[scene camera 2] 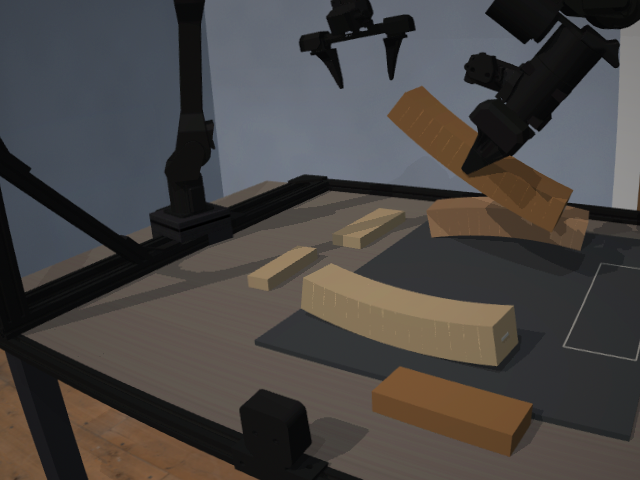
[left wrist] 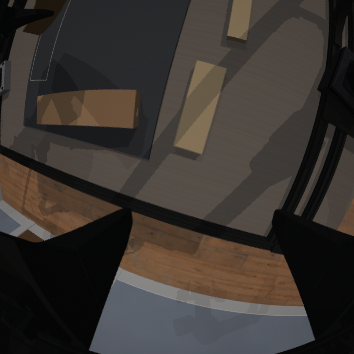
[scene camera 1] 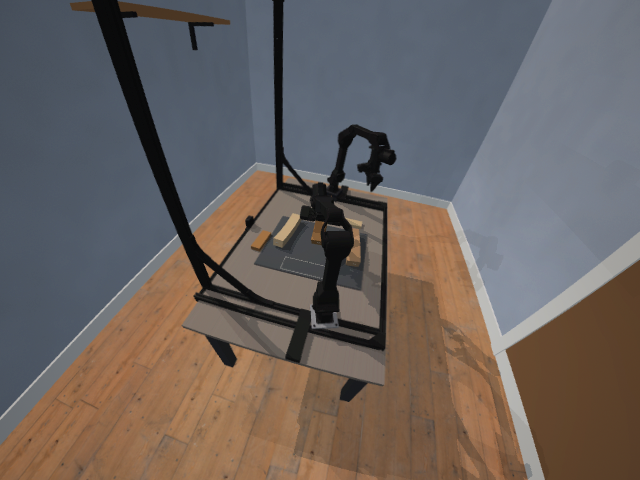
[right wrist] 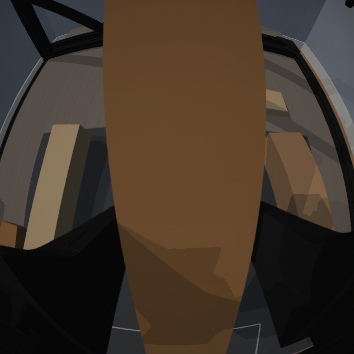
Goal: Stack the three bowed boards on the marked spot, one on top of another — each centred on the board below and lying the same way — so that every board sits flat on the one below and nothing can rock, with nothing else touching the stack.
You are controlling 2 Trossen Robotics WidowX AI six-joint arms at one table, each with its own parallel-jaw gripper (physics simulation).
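Frame: origin at the left arm's base, x ahead, y left, z up, level; millimetres.
Where they show: left gripper, between the fingertips: (scene camera 2: 366,84) (left wrist: 205,217) (scene camera 1: 369,188); right gripper, between the fingertips: (scene camera 2: 471,166) (right wrist: 185,203); left arm's base, origin of its link: (scene camera 2: 188,210) (scene camera 1: 333,189); right arm's base, origin of its link: (scene camera 1: 324,315).
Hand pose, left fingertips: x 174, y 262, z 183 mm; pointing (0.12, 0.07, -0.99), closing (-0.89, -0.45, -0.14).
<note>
Each offset is from my left fingertips to the top centre of the thing.
My right gripper (scene camera 2: 476,161) (right wrist: 185,203) is shut on the orange-brown bowed board (scene camera 2: 439,134) (right wrist: 185,125) (scene camera 1: 316,236) near its middle. The board is steeply tilted above the mat, its lower end at the right in scene camera 2. A pale yellow bowed board {dx +315, dy -308, dz -177 mm} (scene camera 2: 403,315) (scene camera 1: 287,229) (right wrist: 52,190) and a light brown bowed board {dx +247, dy +33, dz -173 mm} (scene camera 2: 465,222) (scene camera 1: 353,253) (left wrist: 87,110) (right wrist: 300,170) lie apart on the dark mat. The marked outline (scene camera 2: 582,304) (scene camera 1: 301,274) (left wrist: 39,80) holds no board where it shows. My left gripper (scene camera 2: 366,82) (left wrist: 205,217) (scene camera 1: 373,184) is open and empty, high over the table.
An orange block {dx +440, dy -391, dz -213 mm} (scene camera 2: 449,408) (scene camera 1: 261,240) (right wrist: 10,235) lies by the mat's edge. Two pale blocks, a narrow one {dx +66, dy -260, dz -218 mm} (scene camera 2: 281,266) (left wrist: 240,20) and a wider one {dx +48, dy -59, dz -217 mm} (scene camera 2: 369,227) (left wrist: 200,107), lie off the mat. A black box (scene camera 2: 276,426) stands on the table frame.
</note>
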